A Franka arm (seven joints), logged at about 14 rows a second.
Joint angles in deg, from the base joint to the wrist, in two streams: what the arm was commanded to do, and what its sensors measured. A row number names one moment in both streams.
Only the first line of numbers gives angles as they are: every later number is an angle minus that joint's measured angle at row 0.
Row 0, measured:
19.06 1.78 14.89 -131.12 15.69 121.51 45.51
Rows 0 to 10, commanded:
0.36 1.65 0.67 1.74 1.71 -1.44 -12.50
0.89 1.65 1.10 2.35 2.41 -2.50 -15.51
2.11 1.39 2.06 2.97 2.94 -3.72 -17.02
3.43 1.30 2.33 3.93 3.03 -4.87 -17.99
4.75 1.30 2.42 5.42 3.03 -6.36 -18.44
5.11 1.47 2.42 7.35 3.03 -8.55 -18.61
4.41 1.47 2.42 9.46 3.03 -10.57 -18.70
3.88 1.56 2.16 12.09 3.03 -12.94 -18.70
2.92 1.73 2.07 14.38 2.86 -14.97 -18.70
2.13 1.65 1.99 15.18 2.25 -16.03 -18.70
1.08 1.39 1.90 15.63 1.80 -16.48 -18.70
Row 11, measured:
3.48 0.89 1.76 13.37 1.19 -14.19 -16.08
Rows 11 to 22, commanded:
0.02 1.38 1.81 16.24 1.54 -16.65 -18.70
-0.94 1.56 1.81 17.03 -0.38 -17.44 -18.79
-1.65 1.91 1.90 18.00 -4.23 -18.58 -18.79
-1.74 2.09 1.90 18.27 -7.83 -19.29 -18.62
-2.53 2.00 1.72 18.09 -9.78 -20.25 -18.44
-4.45 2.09 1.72 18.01 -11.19 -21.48 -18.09
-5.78 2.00 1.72 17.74 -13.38 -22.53 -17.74
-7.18 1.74 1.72 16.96 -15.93 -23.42 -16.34
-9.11 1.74 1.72 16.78 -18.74 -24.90 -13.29
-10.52 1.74 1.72 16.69 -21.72 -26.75 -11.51
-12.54 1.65 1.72 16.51 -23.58 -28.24 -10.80
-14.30 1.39 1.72 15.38 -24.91 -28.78 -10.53
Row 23, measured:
-11.16 1.72 0.97 16.44 -22.00 -27.27 -12.65
